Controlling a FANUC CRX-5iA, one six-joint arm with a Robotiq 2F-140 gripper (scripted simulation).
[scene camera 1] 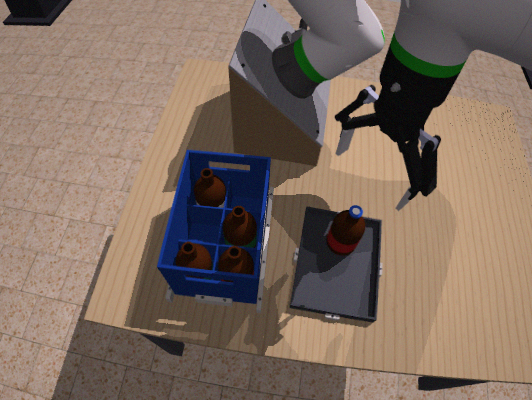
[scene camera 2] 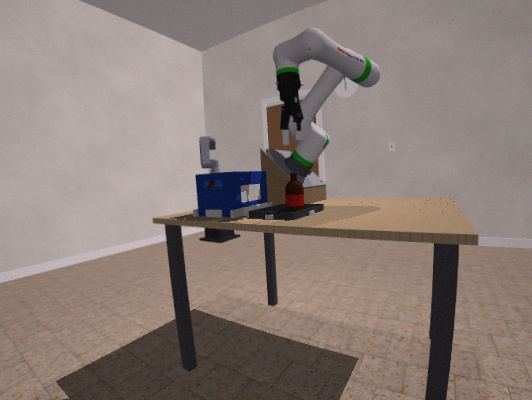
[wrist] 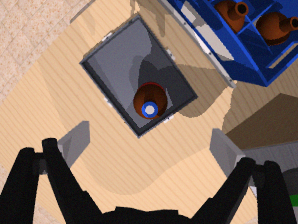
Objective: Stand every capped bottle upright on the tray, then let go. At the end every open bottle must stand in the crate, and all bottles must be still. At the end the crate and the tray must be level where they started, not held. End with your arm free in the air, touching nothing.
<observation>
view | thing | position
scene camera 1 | gripper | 371, 177
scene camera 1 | dark tray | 350, 283
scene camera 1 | blue crate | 199, 224
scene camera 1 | capped bottle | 346, 231
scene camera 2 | gripper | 291, 142
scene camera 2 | dark tray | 278, 211
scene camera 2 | blue crate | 236, 190
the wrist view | gripper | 150, 136
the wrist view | dark tray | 132, 56
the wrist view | capped bottle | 150, 102
</observation>
